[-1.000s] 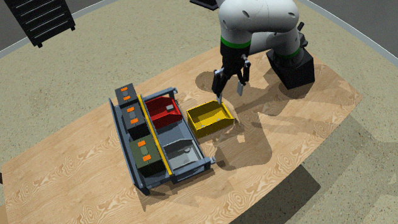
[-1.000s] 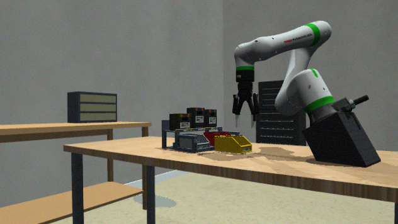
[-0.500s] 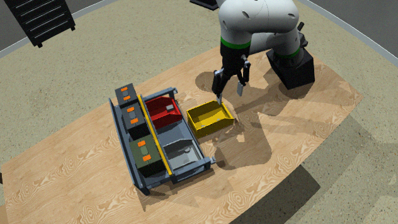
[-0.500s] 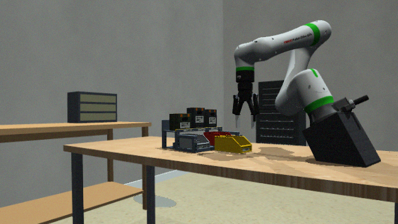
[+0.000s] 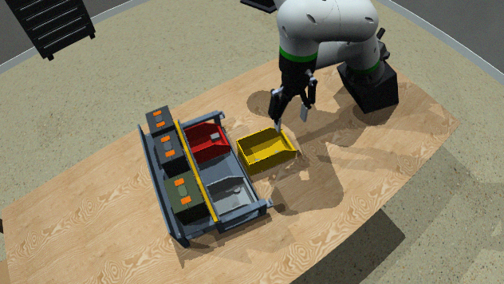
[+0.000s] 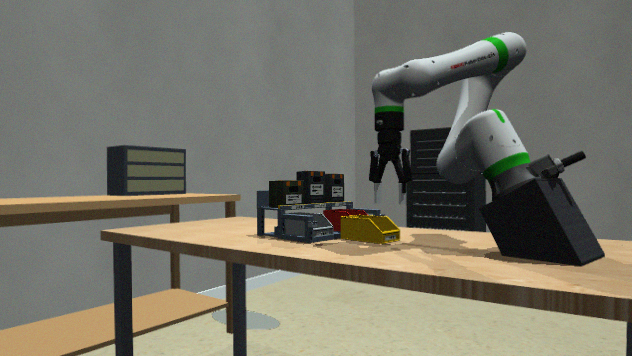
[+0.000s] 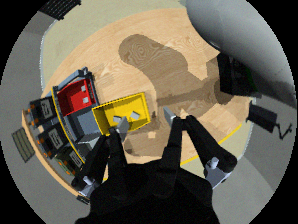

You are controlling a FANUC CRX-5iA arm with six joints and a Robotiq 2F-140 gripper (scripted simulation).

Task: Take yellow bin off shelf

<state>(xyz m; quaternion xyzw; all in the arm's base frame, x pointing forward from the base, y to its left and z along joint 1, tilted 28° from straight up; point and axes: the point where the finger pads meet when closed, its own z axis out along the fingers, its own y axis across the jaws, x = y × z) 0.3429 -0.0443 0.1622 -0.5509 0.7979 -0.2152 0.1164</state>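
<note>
My gripper is now 7 cm short of the yellow open bin, 3 cm to the left of it and 11 cm above it. From my hand the other things lie so: red bin (20 cm ahead, 21 cm to the right, 11 cm below); then yellow rail (30 cm ahead, 13 cm to the right, 4 cm below); then grey bin (29 cm ahead, 1 cm to the right, 11 cm below).
</note>
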